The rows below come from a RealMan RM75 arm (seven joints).
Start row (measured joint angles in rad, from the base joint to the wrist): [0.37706 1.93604 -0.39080 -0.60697 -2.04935 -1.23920 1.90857]
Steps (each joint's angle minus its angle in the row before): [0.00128 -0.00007 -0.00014 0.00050 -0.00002 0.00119 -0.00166]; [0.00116 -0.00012 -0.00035 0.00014 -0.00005 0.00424 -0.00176]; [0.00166 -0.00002 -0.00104 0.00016 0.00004 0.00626 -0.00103]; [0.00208 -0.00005 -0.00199 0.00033 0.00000 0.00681 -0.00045]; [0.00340 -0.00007 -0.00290 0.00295 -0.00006 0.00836 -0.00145]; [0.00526 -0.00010 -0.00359 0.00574 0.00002 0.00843 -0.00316]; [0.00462 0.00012 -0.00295 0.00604 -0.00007 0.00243 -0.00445]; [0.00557 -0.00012 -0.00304 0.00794 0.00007 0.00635 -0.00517]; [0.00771 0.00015 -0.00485 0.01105 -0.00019 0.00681 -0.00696]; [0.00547 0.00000 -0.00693 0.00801 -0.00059 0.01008 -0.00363]
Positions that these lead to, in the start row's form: [0.37834 1.93597 -0.39094 -0.60647 -2.04937 -1.23801 1.90691]; [0.37950 1.93585 -0.39129 -0.60633 -2.04942 -1.23377 1.90515]; [0.38116 1.93583 -0.39233 -0.60617 -2.04938 -1.22751 1.90412]; [0.38324 1.93578 -0.39432 -0.60584 -2.04938 -1.22070 1.90367]; [0.38664 1.93571 -0.39722 -0.60289 -2.04944 -1.21234 1.90222]; [0.39190 1.93561 -0.40081 -0.59715 -2.04942 -1.20391 1.89906]; [0.39652 1.93573 -0.40376 -0.59111 -2.04949 -1.20148 1.89461]; [0.40209 1.93561 -0.40680 -0.58317 -2.04942 -1.19513 1.88944]; [0.40980 1.93576 -0.41165 -0.57212 -2.04961 -1.18832 1.88248]; [0.41527 1.93576 -0.41858 -0.56411 -2.05020 -1.17824 1.87885]
